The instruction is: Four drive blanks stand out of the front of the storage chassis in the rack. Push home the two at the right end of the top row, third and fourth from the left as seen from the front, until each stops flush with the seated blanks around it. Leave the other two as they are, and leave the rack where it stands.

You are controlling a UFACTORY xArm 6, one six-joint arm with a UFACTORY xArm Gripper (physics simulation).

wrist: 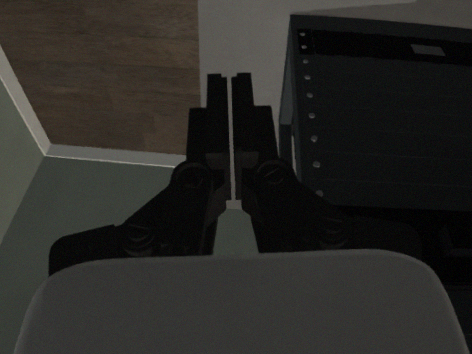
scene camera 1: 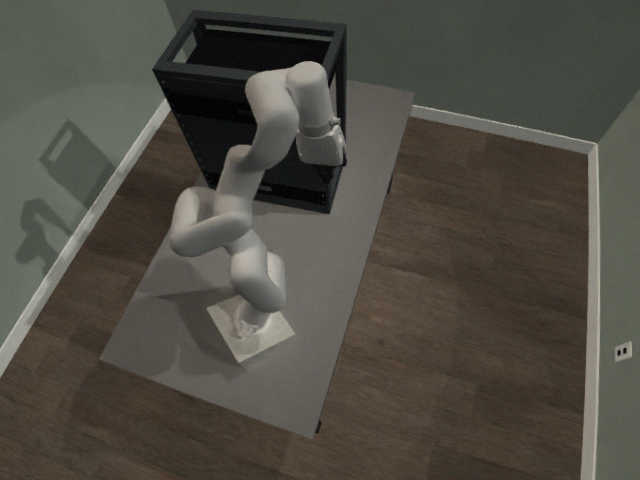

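The black rack stands upright on the grey table. The storage chassis and its four drive blanks cannot be made out: the rack's front is very dark, and the arm covers part of it in the scene view. In the wrist view a faint dark shape shows in the deep shadow at the lower right. My gripper is shut and empty, with a thin slit between its fingers. It points downward near the rack's right front post as seen from the front. In the wrist view its fingertips appear left of that post, over the table.
A bottom panel with a small light label sits low in the rack. The grey table ends at the right above the wooden floor. Green walls stand behind and left of the rack.
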